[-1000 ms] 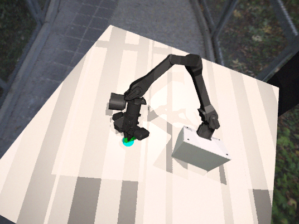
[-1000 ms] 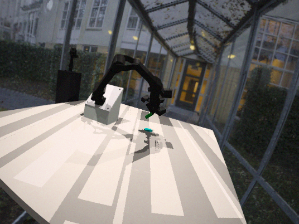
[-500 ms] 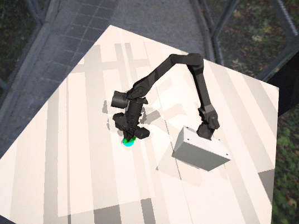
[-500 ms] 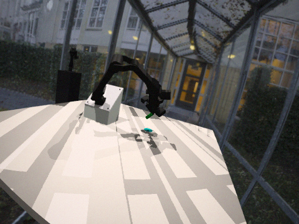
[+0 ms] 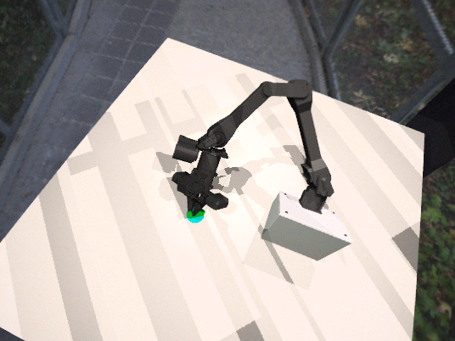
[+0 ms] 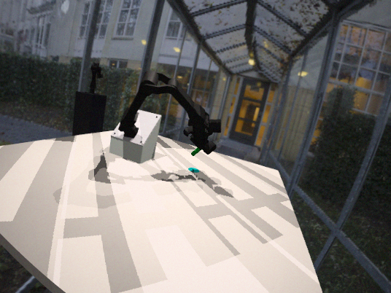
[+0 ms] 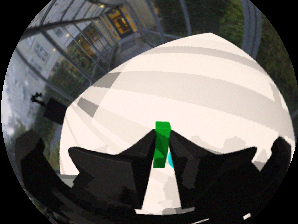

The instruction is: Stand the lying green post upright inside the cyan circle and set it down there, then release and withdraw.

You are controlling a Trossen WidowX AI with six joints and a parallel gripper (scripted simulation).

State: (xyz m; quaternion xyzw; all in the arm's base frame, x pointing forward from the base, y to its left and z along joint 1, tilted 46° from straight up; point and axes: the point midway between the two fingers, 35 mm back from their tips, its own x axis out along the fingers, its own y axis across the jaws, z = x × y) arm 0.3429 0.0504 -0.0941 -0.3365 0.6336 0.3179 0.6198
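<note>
The cyan circle is 110 mm below my gripper tip and 40 mm to the right of it. The rest, counted from my gripper tip: green post 20 mm below, 10 mm to the right, 10 mm behind.
</note>
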